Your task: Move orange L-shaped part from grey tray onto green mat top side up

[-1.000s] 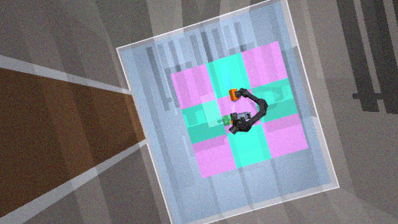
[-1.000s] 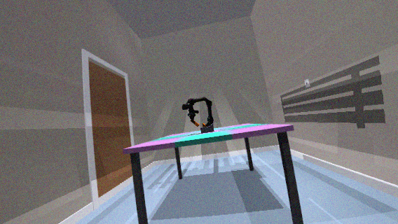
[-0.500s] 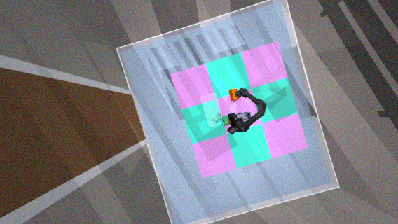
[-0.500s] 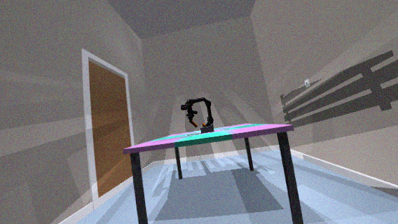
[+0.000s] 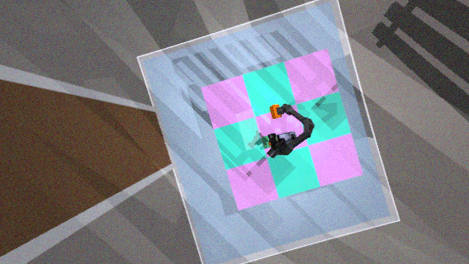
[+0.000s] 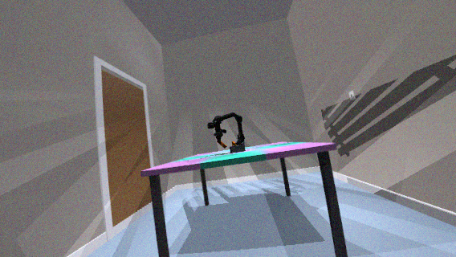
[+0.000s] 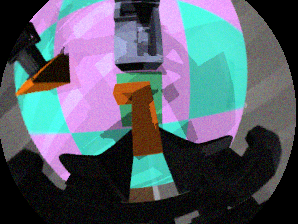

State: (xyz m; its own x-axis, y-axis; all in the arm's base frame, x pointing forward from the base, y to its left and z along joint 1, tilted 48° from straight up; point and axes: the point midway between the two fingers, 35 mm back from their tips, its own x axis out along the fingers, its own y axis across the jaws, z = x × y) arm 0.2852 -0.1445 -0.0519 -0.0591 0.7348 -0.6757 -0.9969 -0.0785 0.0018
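Now: the green mat 140 mm below my gripper tip and 20 mm to the left of it. From my gripper tip the other things lie so: orange L-shaped part 30 mm to the left, 30 mm below, 20 mm behind.
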